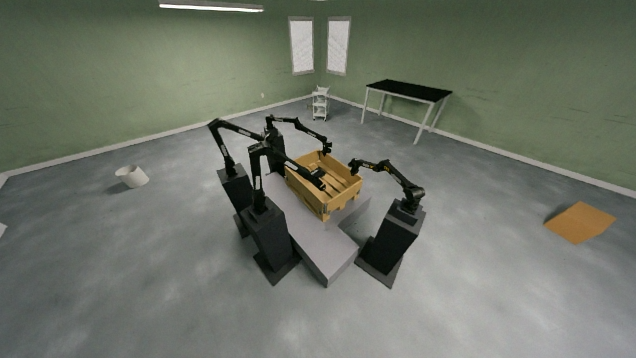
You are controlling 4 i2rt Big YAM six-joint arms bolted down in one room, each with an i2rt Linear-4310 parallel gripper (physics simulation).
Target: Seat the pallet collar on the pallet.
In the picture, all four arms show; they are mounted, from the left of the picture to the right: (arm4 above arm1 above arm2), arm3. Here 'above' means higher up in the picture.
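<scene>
The wooden pallet collar (345, 193) sits over the pallet (326, 217), whose feet show beneath its near right side. Slats show inside the collar. Whether the collar lies flush all round cannot be told. Arm4's gripper (327, 148) is at the collar's back rim. Arm3's gripper (353, 170) is at its right corner. Arm2's gripper (322, 186) is over the near left wall. These grippers are too small to show whether they are open or shut. Arm1 reaches in behind arm2; its fingers cannot be made out.
The pallet stands on a low grey platform (325, 250) between the arms' dark pedestals. A white bin (133, 177) is at the left and an orange-brown block (580, 223) at the right. A black-topped table (410, 90) and a white trolley (314, 105) stand at the back.
</scene>
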